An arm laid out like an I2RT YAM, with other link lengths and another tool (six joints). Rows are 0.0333 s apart.
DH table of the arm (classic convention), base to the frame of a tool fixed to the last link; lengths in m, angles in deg. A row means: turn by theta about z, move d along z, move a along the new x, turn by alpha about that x. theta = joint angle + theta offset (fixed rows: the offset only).
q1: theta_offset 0  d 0.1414  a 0.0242  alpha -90
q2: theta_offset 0  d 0  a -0.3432  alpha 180
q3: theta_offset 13.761  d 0  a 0.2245  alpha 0
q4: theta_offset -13.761  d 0.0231  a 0.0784  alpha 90
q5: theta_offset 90  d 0.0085  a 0  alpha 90
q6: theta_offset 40  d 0.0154  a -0.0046  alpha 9.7
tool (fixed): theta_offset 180  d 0.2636  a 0  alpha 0
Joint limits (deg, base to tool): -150..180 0..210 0..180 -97..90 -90..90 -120..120
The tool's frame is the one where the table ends.
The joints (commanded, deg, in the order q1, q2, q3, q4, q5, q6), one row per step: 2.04 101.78 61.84 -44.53 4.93 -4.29; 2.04 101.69 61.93 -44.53 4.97 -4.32; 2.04 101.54 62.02 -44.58 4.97 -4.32; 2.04 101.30 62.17 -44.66 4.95 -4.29; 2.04 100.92 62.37 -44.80 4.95 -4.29; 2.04 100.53 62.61 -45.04 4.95 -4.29; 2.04 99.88 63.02 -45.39 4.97 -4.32; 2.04 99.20 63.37 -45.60 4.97 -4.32; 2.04 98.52 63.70 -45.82 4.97 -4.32; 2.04 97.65 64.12 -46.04 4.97 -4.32; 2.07 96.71 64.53 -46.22 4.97 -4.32; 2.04 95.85 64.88 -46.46 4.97 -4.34; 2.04 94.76 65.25 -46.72 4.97 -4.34; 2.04 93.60 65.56 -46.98 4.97 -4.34; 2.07 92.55 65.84 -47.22 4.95 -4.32
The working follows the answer.
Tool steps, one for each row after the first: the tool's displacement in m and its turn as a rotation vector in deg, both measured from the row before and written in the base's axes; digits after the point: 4 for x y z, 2 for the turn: 0.0009 -0.0001 0.0010 -0.04 -0.18 0.03; 0.0007 0.0000 0.0012 0.01 -0.19 0.00; 0.0011 0.0001 0.0020 0.03 -0.31 -0.03; 0.0014 0.0000 0.0030 0.02 -0.44 0.00; 0.0011 0.0000 0.0032 0.01 -0.39 0.00; 0.0021 0.0000 0.0054 0.00 -0.71 0.03; 0.0024 0.0001 0.0055 0.03 -0.82 0.00; 0.0021 0.0001 0.0055 0.03 -0.79 0.00; 0.0030 0.0001 0.0072 0.04 -1.07 0.00; 0.0031 0.0003 0.0077 0.04 -1.17 0.03; 0.0020 -0.0001 0.0068 0.03 -0.97 -0.01; 0.0021 0.0001 0.0084 0.04 -1.20 0.00; 0.0016 0.0001 0.0085 0.04 -1.21 0.00; 0.0012 0.0003 0.0077 0.06 -1.09 0.02
Tool pose at each row, in the base's axes (x y z in m, rotation vector in deg; rounded; the steps above come from the unrounded poses): 0.3619 -0.0560 0.0322 144.92 77.31 10.62; 0.3627 -0.0562 0.0331 144.80 77.27 10.82; 0.3634 -0.0561 0.0344 144.72 77.20 11.06; 0.3645 -0.0560 0.0364 144.63 77.05 11.46; 0.3659 -0.0560 0.0394 144.45 76.89 12.02; 0.3670 -0.0559 0.0426 144.30 76.75 12.51; 0.3691 -0.0559 0.0480 143.97 76.52 13.38; 0.3715 -0.0558 0.0536 143.63 76.21 14.41; 0.3737 -0.0558 0.0591 143.29 75.91 15.39; 0.3766 -0.0557 0.0662 142.83 75.51 16.72; 0.3797 -0.0554 0.0739 142.30 75.10 18.16; 0.3817 -0.0555 0.0807 141.87 74.71 19.34; 0.3838 -0.0554 0.0891 141.32 74.24 20.80; 0.3854 -0.0553 0.0976 140.75 73.76 22.27; 0.3867 -0.0550 0.1053 140.25 73.35 23.60

